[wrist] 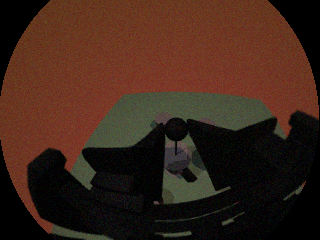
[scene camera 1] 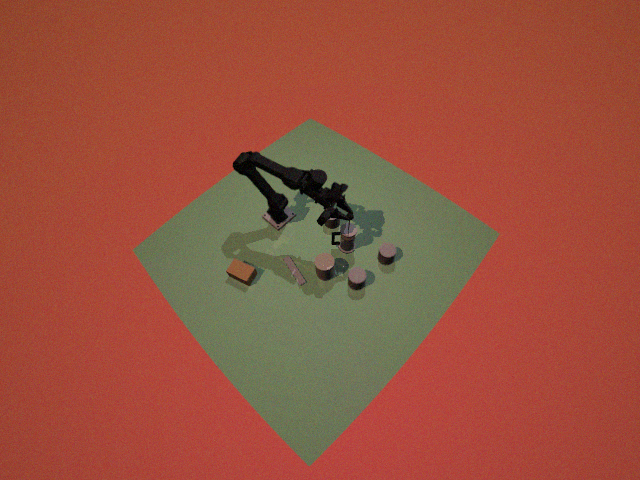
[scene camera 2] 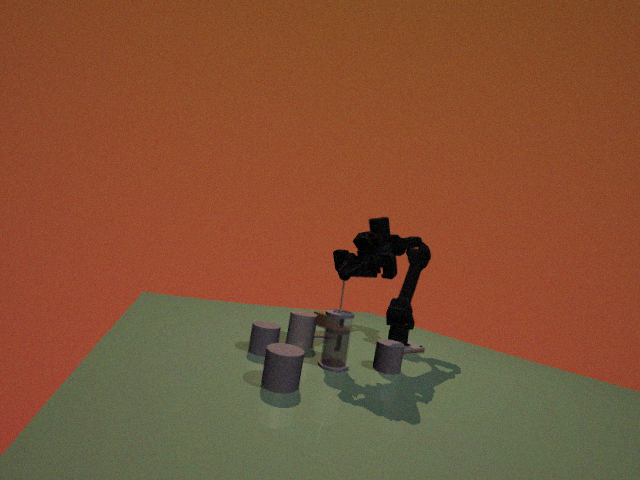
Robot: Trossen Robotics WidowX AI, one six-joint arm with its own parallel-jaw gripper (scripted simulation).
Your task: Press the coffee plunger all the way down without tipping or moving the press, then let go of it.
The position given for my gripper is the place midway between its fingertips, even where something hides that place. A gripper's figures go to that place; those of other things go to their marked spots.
Scene:
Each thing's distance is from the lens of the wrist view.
my gripper (wrist: 175, 124): 0.10 m
coffee press (wrist: 177, 157): 0.18 m

